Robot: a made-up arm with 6 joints.
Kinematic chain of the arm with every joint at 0, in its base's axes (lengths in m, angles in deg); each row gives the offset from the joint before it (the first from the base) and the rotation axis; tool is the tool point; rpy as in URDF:
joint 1: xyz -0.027 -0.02 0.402 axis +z
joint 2: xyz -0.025 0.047 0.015 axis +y
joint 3: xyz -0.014 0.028 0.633 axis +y
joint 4: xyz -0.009 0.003 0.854 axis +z
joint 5: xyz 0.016 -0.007 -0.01 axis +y
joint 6: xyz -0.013 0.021 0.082 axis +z
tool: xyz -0.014 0 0.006 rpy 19.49 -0.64 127.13
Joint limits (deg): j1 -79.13..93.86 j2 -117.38..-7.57 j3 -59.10..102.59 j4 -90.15..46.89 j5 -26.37..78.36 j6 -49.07..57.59
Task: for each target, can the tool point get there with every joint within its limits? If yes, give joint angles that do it. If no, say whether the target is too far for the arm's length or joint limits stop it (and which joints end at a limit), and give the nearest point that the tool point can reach.
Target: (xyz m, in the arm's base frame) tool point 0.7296 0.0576 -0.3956
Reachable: no: joint limits stop it (at a limit: joint 1, joint 2, joint 3, joint 5) | nearest point -0.0270 0.5833 -0.7987 | short by 1.006 m
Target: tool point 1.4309 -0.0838 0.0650
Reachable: no: joint limits stop it (at a limit: joint 2, joint 3) | nearest point 0.7536 -0.0542 0.8894 | short by 1.067 m
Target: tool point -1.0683 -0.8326 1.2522
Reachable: yes | joints 41.99 -42.36 -24.53 22.01 20.52 34.01
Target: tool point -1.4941 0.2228 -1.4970
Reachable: no: too far | nearest point -1.0550 0.1501 -0.7038 | short by 0.910 m
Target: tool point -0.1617 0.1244 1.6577
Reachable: yes | joints -21.53 -52.15 75.78 31.82 2.96 8.22
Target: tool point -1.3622 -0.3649 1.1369
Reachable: yes | joints 16.03 -53.69 -17.44 -43.42 62.81 -38.26
